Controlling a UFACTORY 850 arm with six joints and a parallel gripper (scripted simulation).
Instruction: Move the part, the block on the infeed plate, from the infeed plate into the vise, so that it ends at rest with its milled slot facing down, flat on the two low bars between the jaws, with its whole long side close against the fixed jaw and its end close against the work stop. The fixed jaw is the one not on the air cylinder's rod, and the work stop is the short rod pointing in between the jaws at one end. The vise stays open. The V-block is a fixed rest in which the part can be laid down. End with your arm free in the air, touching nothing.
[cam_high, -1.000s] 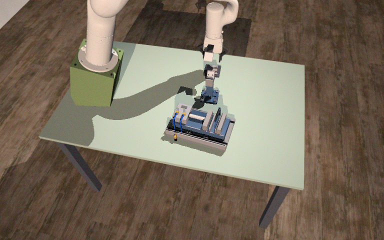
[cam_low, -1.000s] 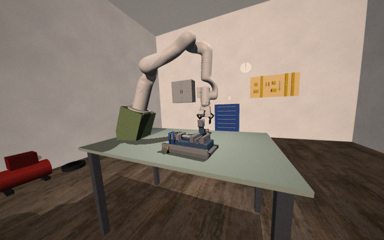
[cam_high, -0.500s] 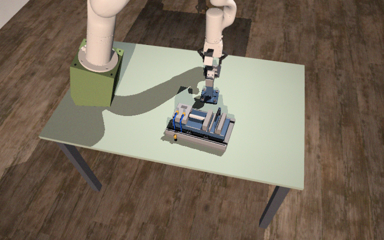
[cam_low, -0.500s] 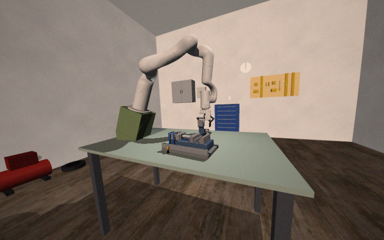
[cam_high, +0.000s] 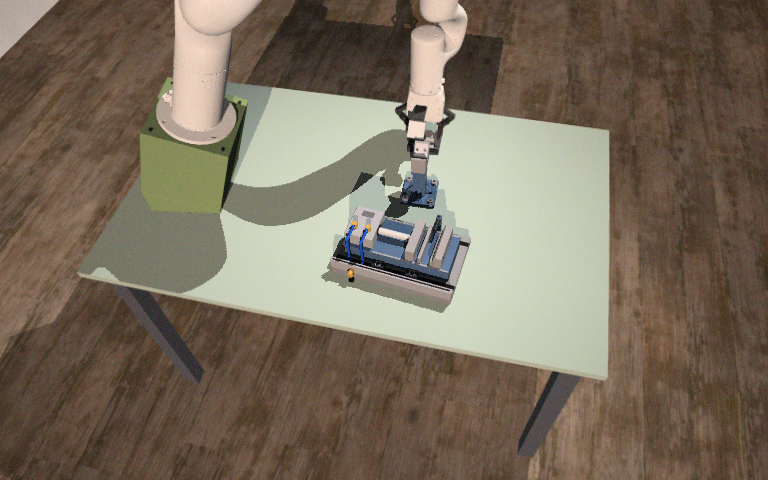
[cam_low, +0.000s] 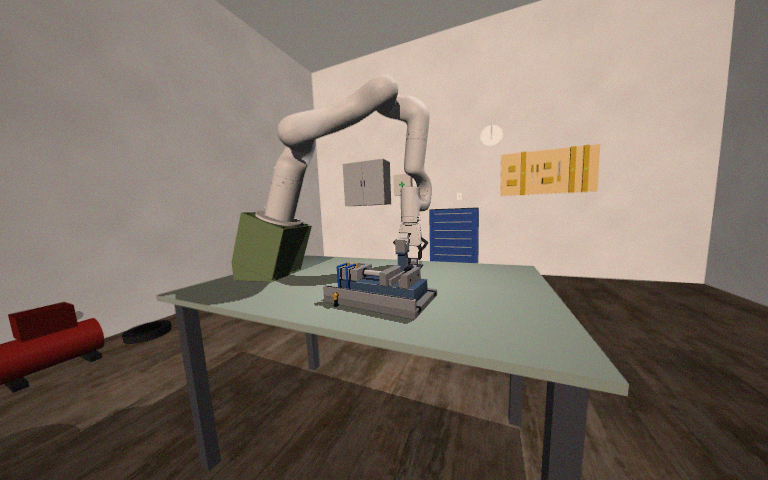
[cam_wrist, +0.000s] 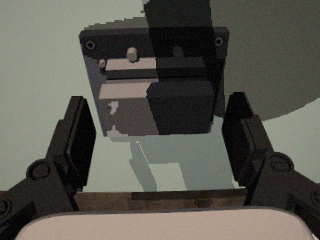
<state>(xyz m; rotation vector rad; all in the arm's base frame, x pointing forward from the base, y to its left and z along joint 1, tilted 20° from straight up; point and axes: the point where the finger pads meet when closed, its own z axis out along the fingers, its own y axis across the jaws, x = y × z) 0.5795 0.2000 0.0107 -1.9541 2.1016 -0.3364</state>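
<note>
Right now my hand is 1 cm to the left of the part and 3 cm above it. Also, from my hand: dark infeed plate 1 cm to the left, 5 cm below; then blue post 18 cm to the right; then work stop 6 cm ahead, 36 cm to the right, 3 cm above.
</note>
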